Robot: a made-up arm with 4 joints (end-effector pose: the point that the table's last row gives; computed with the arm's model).
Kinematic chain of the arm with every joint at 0, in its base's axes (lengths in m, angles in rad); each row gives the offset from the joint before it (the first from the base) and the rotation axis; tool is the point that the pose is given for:
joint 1: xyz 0 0 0.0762 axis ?
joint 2: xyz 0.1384 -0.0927 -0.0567 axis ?
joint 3: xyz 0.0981 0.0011 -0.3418 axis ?
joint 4: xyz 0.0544 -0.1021 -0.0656 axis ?
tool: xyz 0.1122 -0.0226 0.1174
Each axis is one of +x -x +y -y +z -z.
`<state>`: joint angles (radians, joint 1 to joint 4).
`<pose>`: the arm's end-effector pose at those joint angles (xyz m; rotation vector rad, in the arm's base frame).
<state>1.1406 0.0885 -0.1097 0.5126</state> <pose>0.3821 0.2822 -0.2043 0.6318 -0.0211 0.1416</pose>
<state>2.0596 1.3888 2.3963 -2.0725</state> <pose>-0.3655 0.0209 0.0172 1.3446 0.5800 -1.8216</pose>
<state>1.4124 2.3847 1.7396 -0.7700</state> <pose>-0.0019 -0.3085 -0.0996 -0.2550 1.4431 -0.1726</pose>
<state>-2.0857 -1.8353 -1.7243 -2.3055</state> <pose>0.5598 0.2215 -0.1636 -1.3690 1.6659 0.3677</pose>
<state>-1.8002 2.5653 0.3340 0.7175</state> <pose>-0.2300 0.1071 0.2420 0.9521 -2.3708 1.5918</pose>
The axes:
joint 1: +x
joint 2: +y
joint 3: -z
joint 4: -x

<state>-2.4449 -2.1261 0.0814 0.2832</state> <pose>0.2481 0.3514 -0.0386 -1.3568 -1.2413 2.2057</pose>
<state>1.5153 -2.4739 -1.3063 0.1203</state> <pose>0.1219 -0.3205 0.1344 -0.6410 -1.5465 -0.9661</pose>
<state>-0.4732 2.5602 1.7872 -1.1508</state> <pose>0.0559 -0.0278 0.4769 -1.6173 0.6297 -1.4788</pose>
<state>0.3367 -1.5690 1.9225 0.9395</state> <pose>0.4583 -0.2155 -0.0373 1.0207 0.0490 -1.6673</pose>
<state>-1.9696 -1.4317 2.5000 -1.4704</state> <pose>0.5292 -0.2533 0.1982 1.3881 -1.7260 0.7927</pose>
